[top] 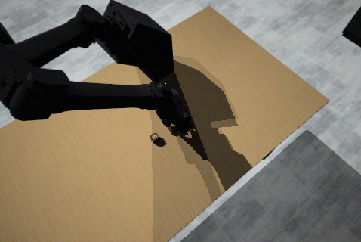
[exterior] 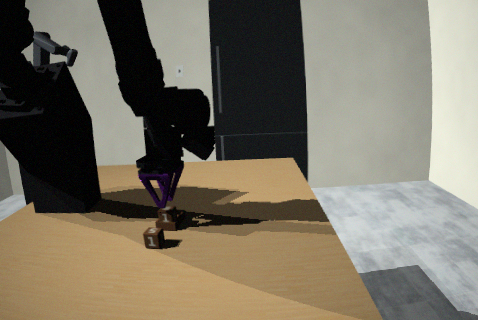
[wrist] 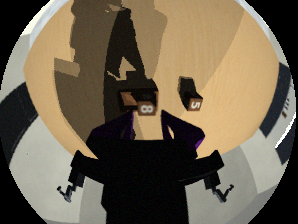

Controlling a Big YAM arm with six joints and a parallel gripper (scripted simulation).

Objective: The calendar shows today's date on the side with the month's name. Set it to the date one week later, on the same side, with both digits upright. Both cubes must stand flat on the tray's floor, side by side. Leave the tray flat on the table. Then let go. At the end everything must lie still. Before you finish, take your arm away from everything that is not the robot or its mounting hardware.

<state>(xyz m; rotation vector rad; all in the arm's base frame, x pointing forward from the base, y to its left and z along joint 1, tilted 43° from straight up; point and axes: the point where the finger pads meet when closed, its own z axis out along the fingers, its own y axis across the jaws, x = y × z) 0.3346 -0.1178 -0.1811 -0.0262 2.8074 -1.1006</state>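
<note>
Now: hand 5 cm above the brown tray and 2 cm to the right of it.
</note>
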